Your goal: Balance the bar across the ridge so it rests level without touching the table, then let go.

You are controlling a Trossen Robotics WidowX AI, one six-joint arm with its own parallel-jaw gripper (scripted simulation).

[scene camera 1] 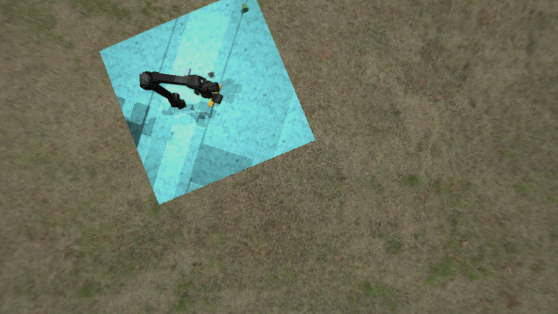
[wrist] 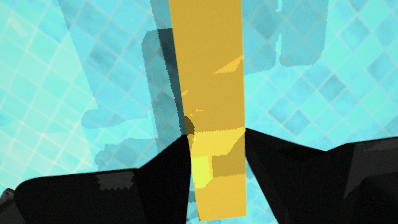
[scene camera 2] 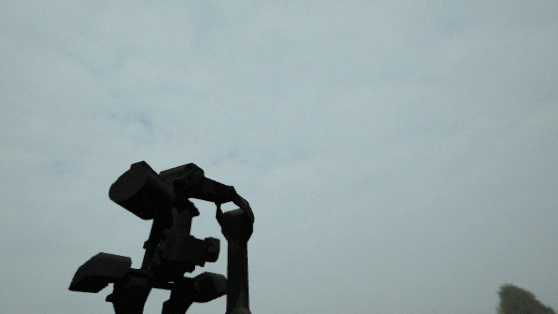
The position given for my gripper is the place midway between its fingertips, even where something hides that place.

My gripper [wrist: 215,138] holds a yellow bar [wrist: 209,50].
Scene camera 2 does not show the yellow bar: it is out of frame.
